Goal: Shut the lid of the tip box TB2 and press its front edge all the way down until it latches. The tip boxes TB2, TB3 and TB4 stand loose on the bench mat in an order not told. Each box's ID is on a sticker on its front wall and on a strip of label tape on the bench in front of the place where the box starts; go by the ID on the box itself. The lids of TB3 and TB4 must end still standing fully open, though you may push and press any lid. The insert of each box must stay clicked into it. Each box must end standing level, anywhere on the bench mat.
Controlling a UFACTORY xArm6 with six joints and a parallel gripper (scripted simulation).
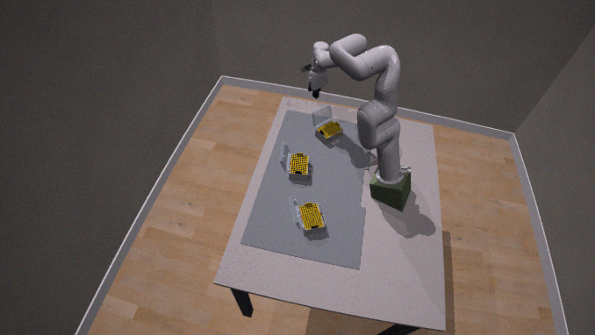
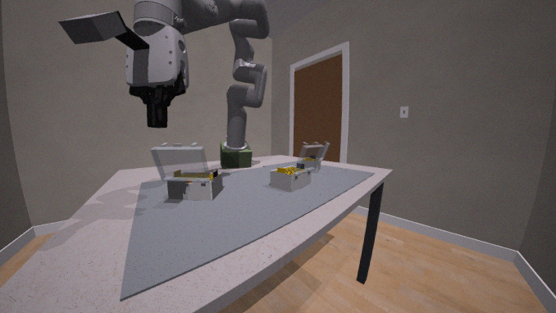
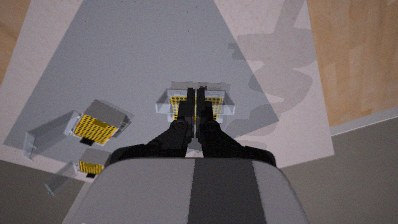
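My hand is 50 mm past the lid, 50 mm to the right of it and 100 mm above it. From my hand the other things lie so: tip box: 90 mm behind, 90 mm to the left, 130 mm below; then bench tape: 140 mm behind, 140 mm to the left, 200 mm below.
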